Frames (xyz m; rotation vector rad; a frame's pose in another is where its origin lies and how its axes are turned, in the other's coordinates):
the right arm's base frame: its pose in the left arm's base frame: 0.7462 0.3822 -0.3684 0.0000 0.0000 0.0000
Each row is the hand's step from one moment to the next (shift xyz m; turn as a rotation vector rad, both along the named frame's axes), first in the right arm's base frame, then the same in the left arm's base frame.
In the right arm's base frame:
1: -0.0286 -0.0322 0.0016 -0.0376 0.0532 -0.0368
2: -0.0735 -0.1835 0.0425 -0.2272 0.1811 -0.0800
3: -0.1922 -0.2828 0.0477 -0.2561 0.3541 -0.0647
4: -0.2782 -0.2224 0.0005 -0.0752 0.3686 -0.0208
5: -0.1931 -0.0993 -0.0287 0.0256 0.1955 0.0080
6: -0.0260 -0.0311 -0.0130 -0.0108 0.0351 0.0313
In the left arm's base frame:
1: -0.0286 -0.0322 0.0016 -0.0376 0.0532 -0.0368
2: -0.0735 -0.1835 0.0425 -0.2272 0.1811 -0.0800
3: -0.1922 -0.2828 0.0477 -0.2561 0.3541 -0.0647
4: -0.2782 -0.2224 0.0005 -0.0752 0.3686 -0.0208
5: -0.1931 -0.0993 -0.0287 0.0256 0.1955 0.0080
6: -0.0260 -0.0311 -0.0130 -0.0108 0.0351 0.0313

